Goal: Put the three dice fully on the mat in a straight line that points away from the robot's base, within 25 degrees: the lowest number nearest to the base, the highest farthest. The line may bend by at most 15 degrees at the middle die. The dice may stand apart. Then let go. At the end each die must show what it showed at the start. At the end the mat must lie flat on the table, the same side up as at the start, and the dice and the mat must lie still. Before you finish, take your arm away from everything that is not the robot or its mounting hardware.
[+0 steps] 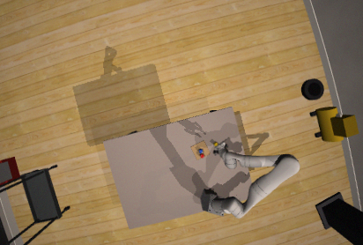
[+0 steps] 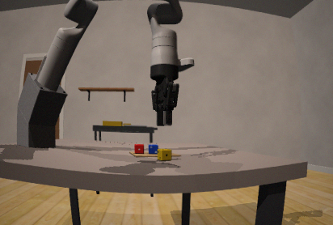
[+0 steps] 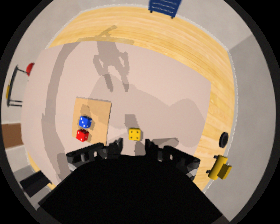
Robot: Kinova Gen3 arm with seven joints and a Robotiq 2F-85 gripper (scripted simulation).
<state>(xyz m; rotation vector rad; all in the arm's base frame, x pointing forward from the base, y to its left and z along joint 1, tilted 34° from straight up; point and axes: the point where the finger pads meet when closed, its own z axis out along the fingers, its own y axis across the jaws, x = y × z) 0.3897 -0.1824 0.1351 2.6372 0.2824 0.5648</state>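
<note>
The yellow die lies 100 mm below my hand. From my hand the other things lie so: red die (160 mm to the left, 90 mm below, 40 mm behind); then tan mat (150 mm to the left, 110 mm below, 10 mm ahead); then blue die (150 mm to the left, 90 mm below, 10 mm ahead).
</note>
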